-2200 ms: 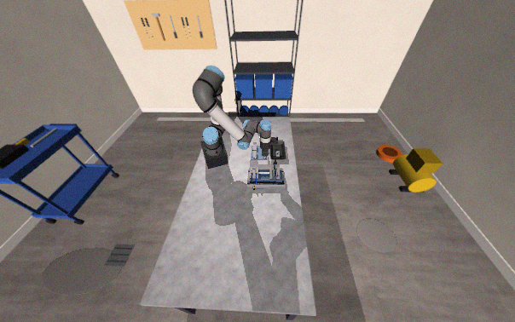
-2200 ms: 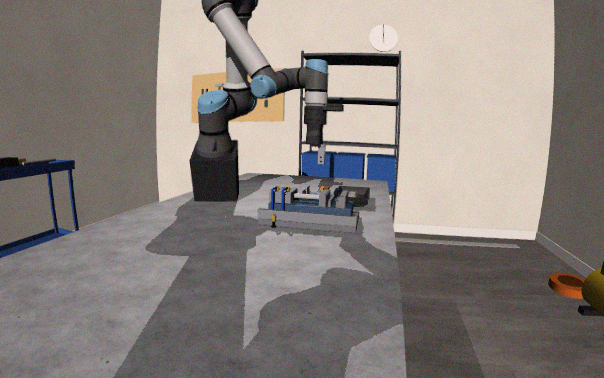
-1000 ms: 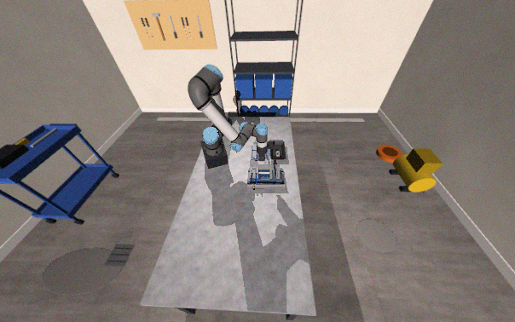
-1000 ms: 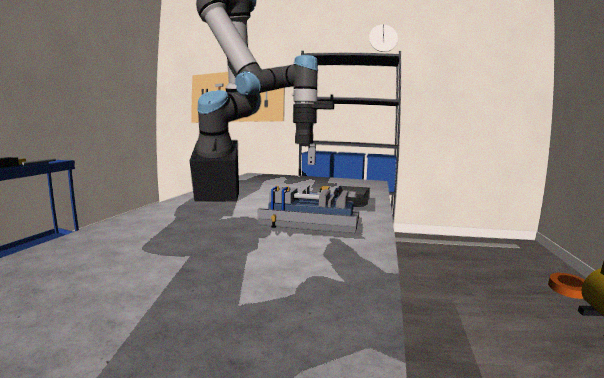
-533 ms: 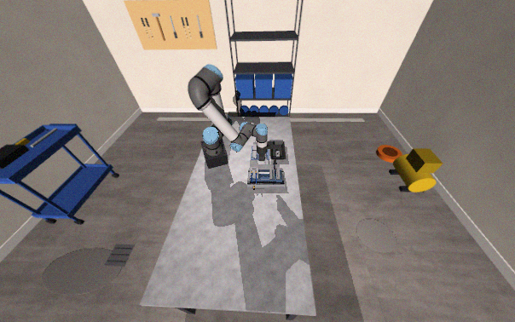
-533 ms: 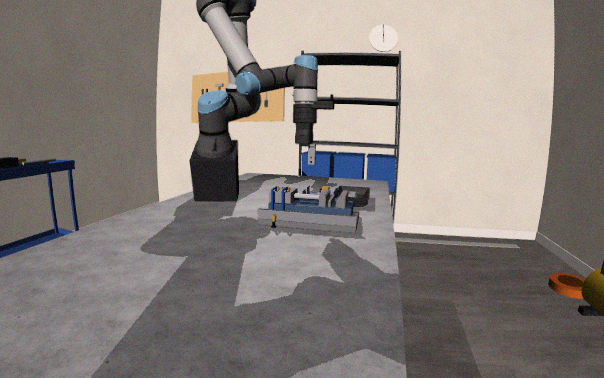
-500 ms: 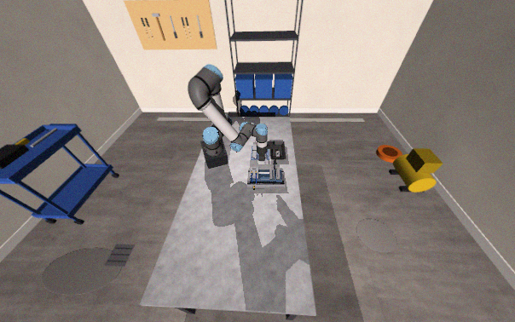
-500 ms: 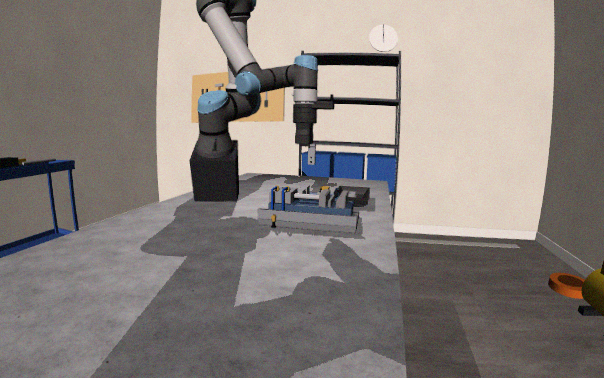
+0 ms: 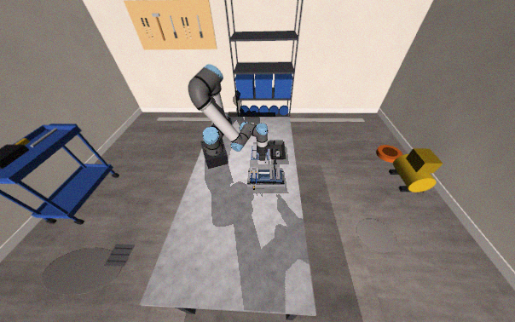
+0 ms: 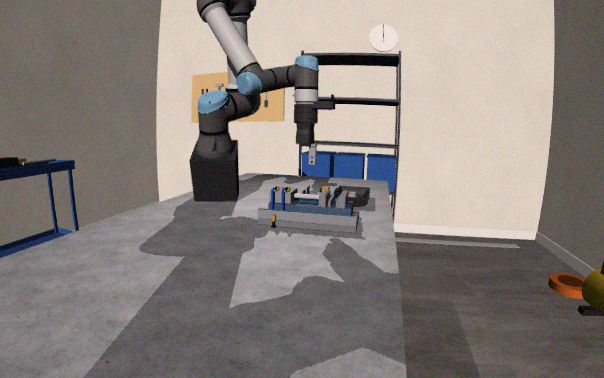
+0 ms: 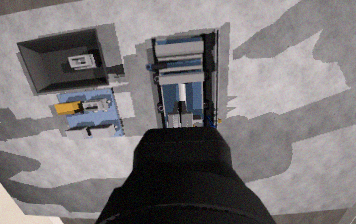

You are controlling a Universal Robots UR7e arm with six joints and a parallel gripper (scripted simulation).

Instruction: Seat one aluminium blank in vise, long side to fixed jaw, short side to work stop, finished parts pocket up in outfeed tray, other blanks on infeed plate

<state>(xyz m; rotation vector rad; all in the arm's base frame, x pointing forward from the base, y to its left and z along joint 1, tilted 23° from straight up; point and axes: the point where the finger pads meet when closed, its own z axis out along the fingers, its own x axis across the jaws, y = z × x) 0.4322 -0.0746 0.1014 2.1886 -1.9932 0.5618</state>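
The brass blank lies 36 cm to the left of my hand, 17 cm below it and 4 cm behind it. Also, from my hand: vise 16 cm below, 1 cm to the right.
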